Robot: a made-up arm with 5 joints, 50 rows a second.
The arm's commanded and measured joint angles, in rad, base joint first. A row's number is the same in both.
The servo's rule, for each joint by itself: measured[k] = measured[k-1] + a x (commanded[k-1-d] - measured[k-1]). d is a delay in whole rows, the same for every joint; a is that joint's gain. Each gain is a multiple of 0.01, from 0.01 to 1. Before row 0 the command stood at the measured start. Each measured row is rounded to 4 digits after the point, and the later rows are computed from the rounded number. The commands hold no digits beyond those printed.
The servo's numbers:
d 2
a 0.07 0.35 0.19 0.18 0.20
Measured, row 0: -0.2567 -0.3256 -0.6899 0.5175 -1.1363
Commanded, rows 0 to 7: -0.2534 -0.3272 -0.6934 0.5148 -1.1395; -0.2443 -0.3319 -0.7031 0.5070 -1.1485; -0.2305 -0.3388 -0.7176 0.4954 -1.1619; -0.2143 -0.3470 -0.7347 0.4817 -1.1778; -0.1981 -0.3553 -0.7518 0.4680 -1.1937; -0.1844 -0.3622 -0.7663 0.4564 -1.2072; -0.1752 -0.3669 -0.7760 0.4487 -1.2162; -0.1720 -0.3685 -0.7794 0.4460 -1.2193
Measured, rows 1 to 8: -0.2567 -0.3256 -0.6899 0.5175 -1.1363; -0.2567 -0.3256 -0.6899 0.5175 -1.1363; -0.2565 -0.3262 -0.6906 0.5170 -1.1369; -0.2556 -0.3282 -0.6930 0.5152 -1.1392; -0.2538 -0.3319 -0.6977 0.5116 -1.1437; -0.2510 -0.3372 -0.7047 0.5062 -1.1505; -0.2473 -0.3435 -0.7136 0.4993 -1.1591; -0.2429 -0.3500 -0.7236 0.4916 -1.1687
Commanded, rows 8 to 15: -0.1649 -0.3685 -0.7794 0.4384 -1.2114; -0.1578 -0.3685 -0.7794 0.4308 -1.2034; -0.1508 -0.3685 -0.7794 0.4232 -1.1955; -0.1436 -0.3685 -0.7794 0.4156 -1.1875; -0.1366 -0.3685 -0.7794 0.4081 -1.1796; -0.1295 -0.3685 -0.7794 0.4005 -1.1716; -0.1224 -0.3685 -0.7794 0.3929 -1.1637; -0.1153 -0.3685 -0.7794 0.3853 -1.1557
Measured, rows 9 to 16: -0.2382 -0.3559 -0.7336 0.4839 -1.1782; -0.2336 -0.3603 -0.7423 0.4771 -1.1864; -0.2288 -0.3632 -0.7493 0.4701 -1.1914; -0.2238 -0.3651 -0.7550 0.4630 -1.1938; -0.2187 -0.3663 -0.7596 0.4558 -1.1941; -0.2134 -0.3671 -0.7634 0.4486 -1.1928; -0.2080 -0.3676 -0.7664 0.4413 -1.1902; -0.2025 -0.3679 -0.7689 0.4340 -1.1865
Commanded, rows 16 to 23: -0.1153 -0.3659 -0.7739 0.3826 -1.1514; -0.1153 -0.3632 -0.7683 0.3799 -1.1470; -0.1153 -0.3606 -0.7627 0.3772 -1.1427; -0.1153 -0.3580 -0.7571 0.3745 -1.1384; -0.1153 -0.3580 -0.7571 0.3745 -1.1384; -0.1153 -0.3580 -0.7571 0.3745 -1.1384; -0.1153 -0.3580 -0.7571 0.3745 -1.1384; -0.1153 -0.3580 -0.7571 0.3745 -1.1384
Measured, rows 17 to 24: -0.1969 -0.3681 -0.7709 0.4266 -1.1819; -0.1912 -0.3682 -0.7725 0.4192 -1.1767; -0.1859 -0.3674 -0.7728 0.4126 -1.1716; -0.1810 -0.3659 -0.7719 0.4067 -1.1667; -0.1764 -0.3640 -0.7702 0.4014 -1.1619; -0.1721 -0.3619 -0.7677 0.3966 -1.1572; -0.1681 -0.3605 -0.7657 0.3926 -1.1534; -0.1644 -0.3596 -0.7641 0.3893 -1.1504
